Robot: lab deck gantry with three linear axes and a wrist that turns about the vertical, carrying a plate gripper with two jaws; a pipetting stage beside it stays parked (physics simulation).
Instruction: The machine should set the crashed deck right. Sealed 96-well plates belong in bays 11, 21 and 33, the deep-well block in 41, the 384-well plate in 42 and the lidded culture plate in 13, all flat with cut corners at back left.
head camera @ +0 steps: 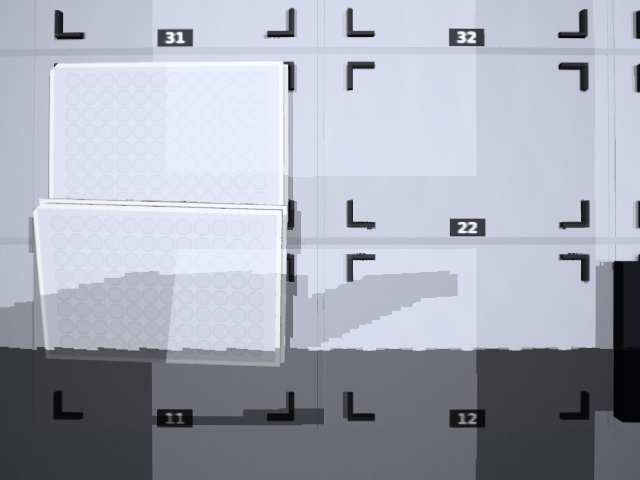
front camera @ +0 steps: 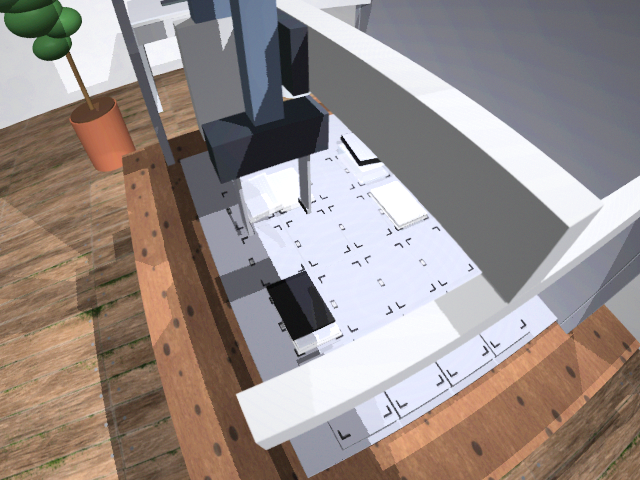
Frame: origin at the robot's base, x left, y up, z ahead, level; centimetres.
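Seen in the pictures: gripper, fingertip midpoint: (front camera: 277, 217); robot's base, link origin: (head camera: 62, 412) (front camera: 223, 194).
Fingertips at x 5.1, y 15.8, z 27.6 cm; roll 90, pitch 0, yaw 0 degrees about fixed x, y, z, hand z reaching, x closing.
Pixels of each thing's top centre, then the offset from my fingertips to it.
- sealed 96-well plate, top centre: (head camera: 165, 139) (front camera: 287, 186) dx +9.9, dy -14.3, dz -21.2 cm
- second sealed plate, top centre: (head camera: 153, 286) (front camera: 257, 191) dx +2.3, dy -13.0, dz -21.3 cm
- black-rimmed plate, top centre: (front camera: 364, 144) dx +32.5, dy -10.0, dz -22.8 cm
- pale deep-well block, top centre: (front camera: 363, 153) dx +31.3, dy -11.6, dz -21.2 cm
- white plate, top centre: (front camera: 398, 201) dx +31.3, dy -14.3, dz -4.8 cm
- black-topped piece, top centre: (front camera: 299, 301) dx -0.8, dy -13.5, dz +9.3 cm
A sealed 96-well plate (front camera: 287, 181) (head camera: 165, 129) lies in bay 21. A second sealed plate (front camera: 258, 198) (head camera: 160, 289) is tilted and slightly turned over bay 11, its back edge raised at the first plate's front edge. My gripper (front camera: 277, 223) is open and empty, its jaws down in front of these plates in the front view; their exact height is unclear. A black-rimmed plate (front camera: 360, 148) sits askew on the pale deep-well block (front camera: 373, 173) at bay 41. A white plate (front camera: 398, 203) lies at bay 42. A black-topped piece (front camera: 302, 304) (head camera: 626, 341) is at bay 13, above a pale base.
The dark gripper body and column stand over the left back of the deck in the front view. A white frame beam (front camera: 361, 351) crosses the front, and a large grey panel (front camera: 439, 155) hides part of the right side. Black corner brackets mark the bays.
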